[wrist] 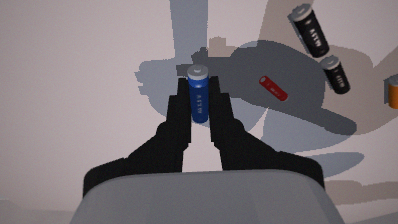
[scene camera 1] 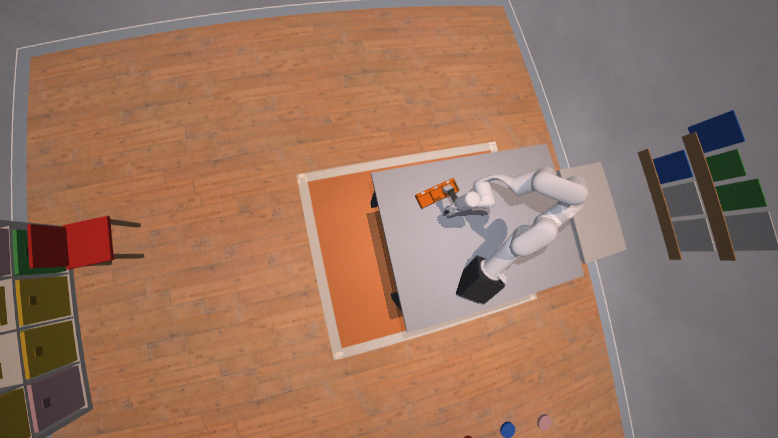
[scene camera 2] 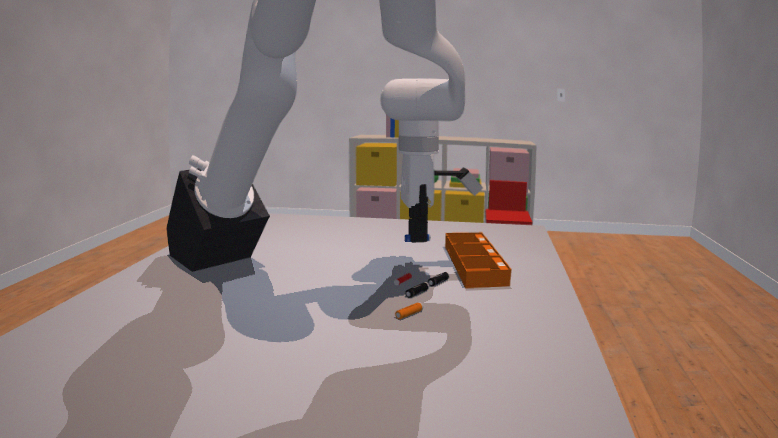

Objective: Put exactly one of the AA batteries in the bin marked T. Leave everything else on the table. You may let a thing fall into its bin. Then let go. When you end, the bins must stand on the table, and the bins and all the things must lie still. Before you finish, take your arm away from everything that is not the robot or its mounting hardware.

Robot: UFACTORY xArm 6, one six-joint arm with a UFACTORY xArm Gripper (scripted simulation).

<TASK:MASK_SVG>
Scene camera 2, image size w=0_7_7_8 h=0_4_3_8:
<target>gripper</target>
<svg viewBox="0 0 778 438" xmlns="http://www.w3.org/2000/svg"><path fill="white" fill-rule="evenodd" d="M399 150L399 153L403 154L401 199L409 208L409 218L412 218L409 219L408 234L410 234L410 241L412 243L427 242L427 209L434 204L434 176L456 176L464 186L468 187L474 196L483 187L470 171L464 167L460 171L434 170L433 154L438 154L439 150L435 152L406 152Z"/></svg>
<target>orange bin tray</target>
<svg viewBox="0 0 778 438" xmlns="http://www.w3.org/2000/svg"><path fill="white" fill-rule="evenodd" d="M446 233L445 248L465 288L510 286L511 268L482 232Z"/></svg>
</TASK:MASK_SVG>
